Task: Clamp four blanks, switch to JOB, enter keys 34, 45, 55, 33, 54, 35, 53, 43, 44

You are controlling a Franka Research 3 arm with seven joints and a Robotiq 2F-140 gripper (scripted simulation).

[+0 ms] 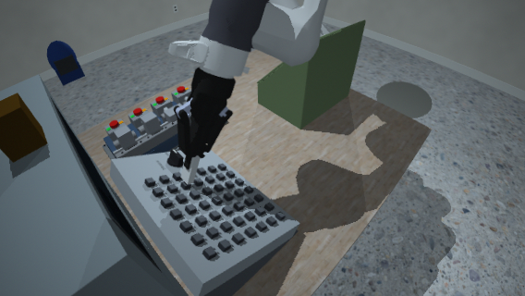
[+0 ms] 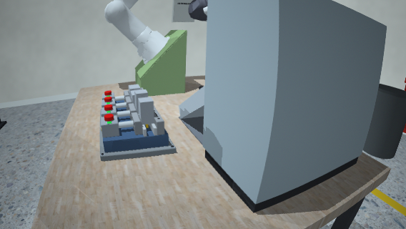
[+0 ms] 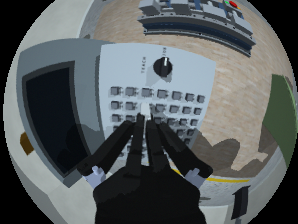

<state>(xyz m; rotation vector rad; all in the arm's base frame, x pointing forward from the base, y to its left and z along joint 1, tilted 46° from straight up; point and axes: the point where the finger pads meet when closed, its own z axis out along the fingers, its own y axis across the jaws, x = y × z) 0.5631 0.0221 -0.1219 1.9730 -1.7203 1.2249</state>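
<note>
My hand is 10 cm to the right of the key and 6 cm above it. From my hand the other things lie so: grey keypad 9 cm below, 2 cm to the left, 2 cm ahead; then black selector knob 10 cm to the right, 5 cm below, 1 cm behind.
</note>
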